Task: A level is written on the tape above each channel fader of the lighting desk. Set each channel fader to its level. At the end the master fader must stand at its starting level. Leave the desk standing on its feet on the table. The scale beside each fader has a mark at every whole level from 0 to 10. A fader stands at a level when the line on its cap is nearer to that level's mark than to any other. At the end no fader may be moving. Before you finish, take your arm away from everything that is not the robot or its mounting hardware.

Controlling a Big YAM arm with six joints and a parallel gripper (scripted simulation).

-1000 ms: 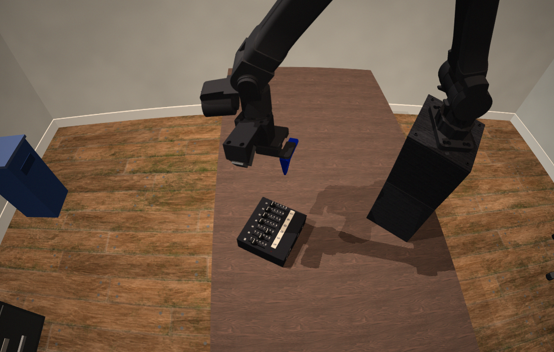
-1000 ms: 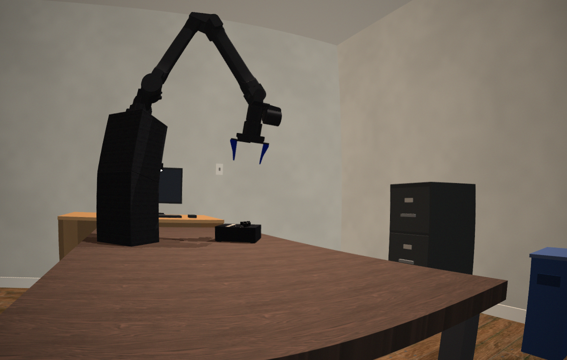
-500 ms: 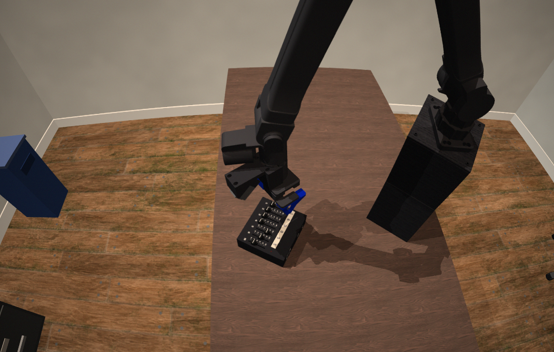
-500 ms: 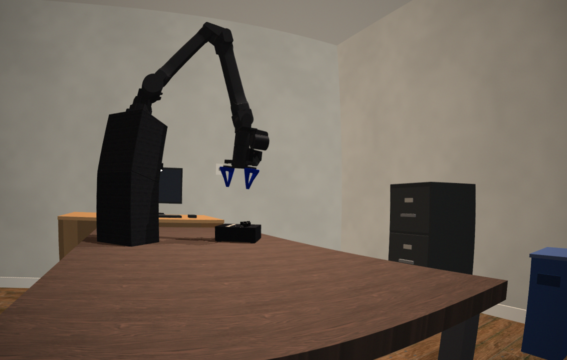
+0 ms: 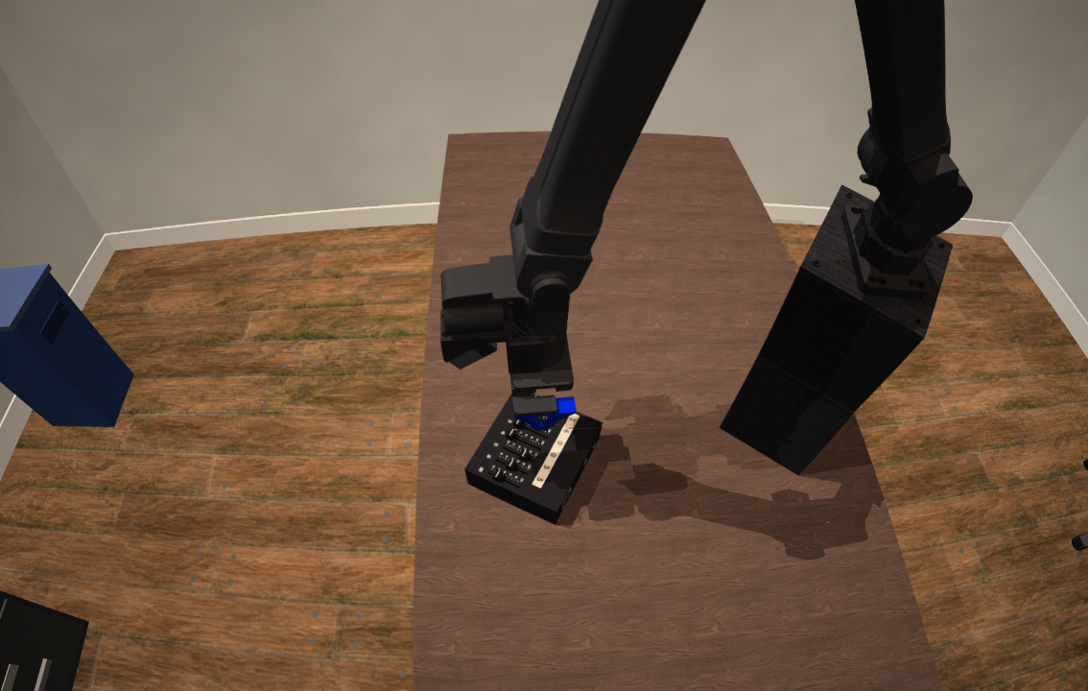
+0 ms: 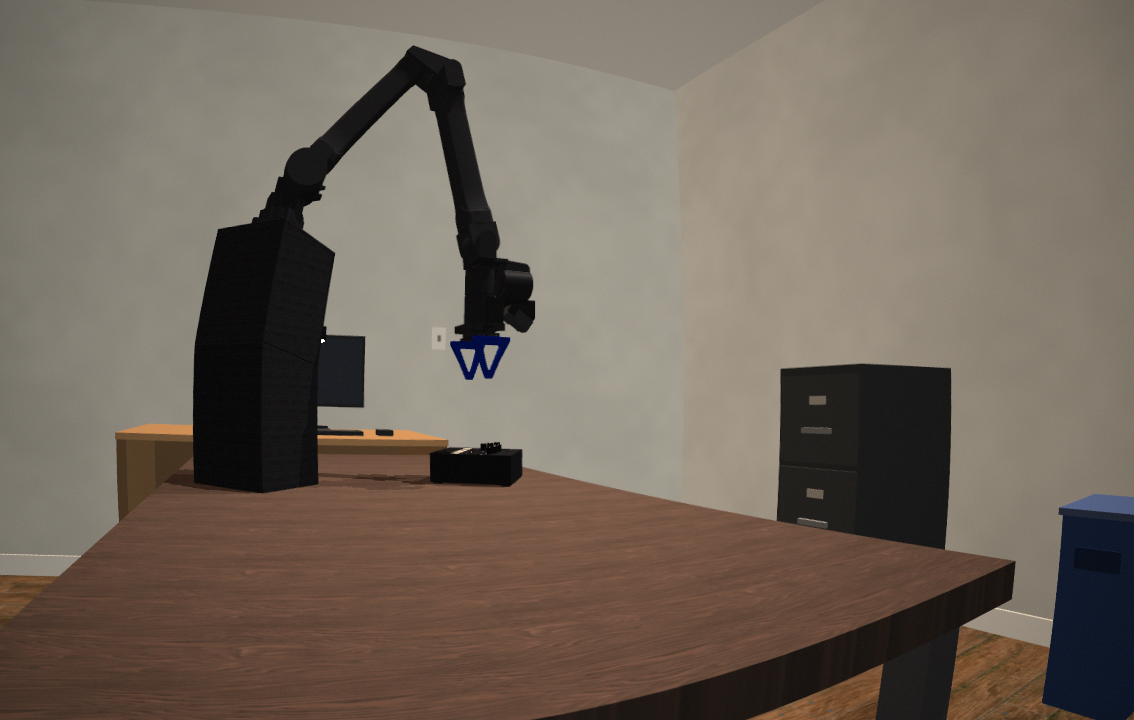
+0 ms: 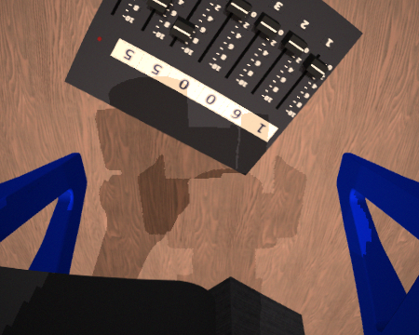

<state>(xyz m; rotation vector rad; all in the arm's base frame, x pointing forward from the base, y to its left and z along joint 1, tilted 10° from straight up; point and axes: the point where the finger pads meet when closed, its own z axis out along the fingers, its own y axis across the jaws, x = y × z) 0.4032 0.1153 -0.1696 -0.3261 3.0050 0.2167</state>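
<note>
Now: hand 13 cm above the fader 2, 5 cm to the left of it and 2 cm short of it. The rest, counted from my hand: fader 4: 13 cm below, 4 cm ahead, 1 cm to the right; then fader 5: 13 cm below, 2 cm to the left, 1 cm ahead; then fader 3: 13 cm below, 3 cm to the right, 3 cm ahead.
</note>
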